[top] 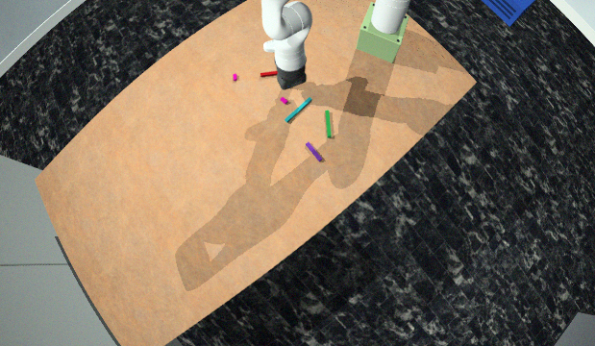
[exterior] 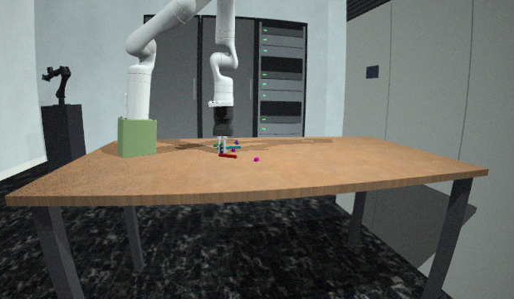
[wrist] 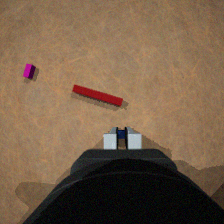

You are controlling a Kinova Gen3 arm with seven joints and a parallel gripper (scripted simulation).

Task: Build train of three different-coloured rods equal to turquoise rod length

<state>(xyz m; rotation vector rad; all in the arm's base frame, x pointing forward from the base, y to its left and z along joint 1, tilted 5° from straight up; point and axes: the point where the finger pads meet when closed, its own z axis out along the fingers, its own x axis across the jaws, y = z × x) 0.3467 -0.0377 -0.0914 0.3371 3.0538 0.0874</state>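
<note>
Right now my hand is 1 cm above the blue rod. Round my hand: turquoise rod (9 cm to the left, 3 cm ahead, 1 cm below); red rod (6 cm to the right, 2 cm ahead, 1 cm below); green rod (17 cm to the left, 1 cm below, 1 cm behind).
</note>
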